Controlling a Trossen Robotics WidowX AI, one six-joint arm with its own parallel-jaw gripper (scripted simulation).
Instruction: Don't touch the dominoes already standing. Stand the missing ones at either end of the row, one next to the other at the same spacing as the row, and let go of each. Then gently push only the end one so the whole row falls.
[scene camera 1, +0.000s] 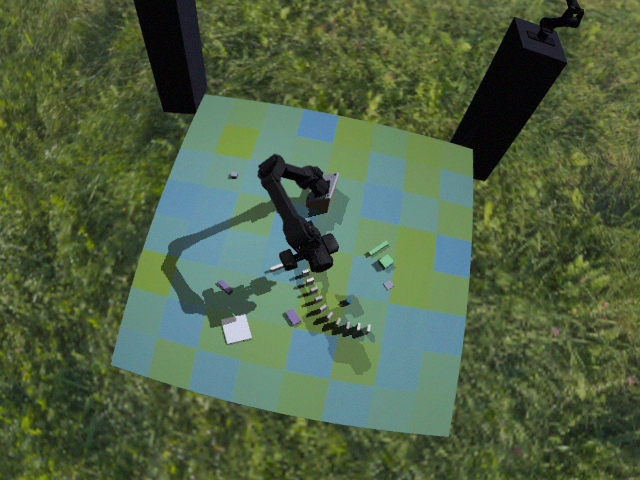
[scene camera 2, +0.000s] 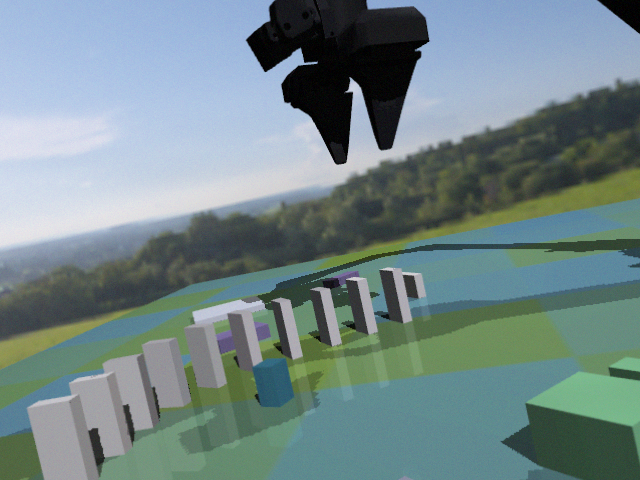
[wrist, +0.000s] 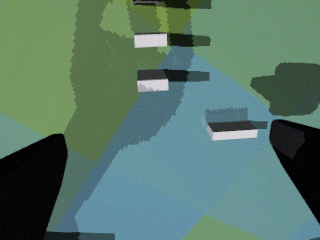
Observation:
The gripper (scene camera 2: 361, 157) is open and holds nothing. Further things: a domino (wrist: 225, 130), a white flat tile (scene camera 2: 217, 313), a blue cube (scene camera 2: 272, 378) and a domino (scene camera 2: 392, 279).
The gripper is seen too in the wrist view (wrist: 171, 136). The wrist view misses the white flat tile: it is out of frame. The wrist view misses the blue cube: it is out of frame.

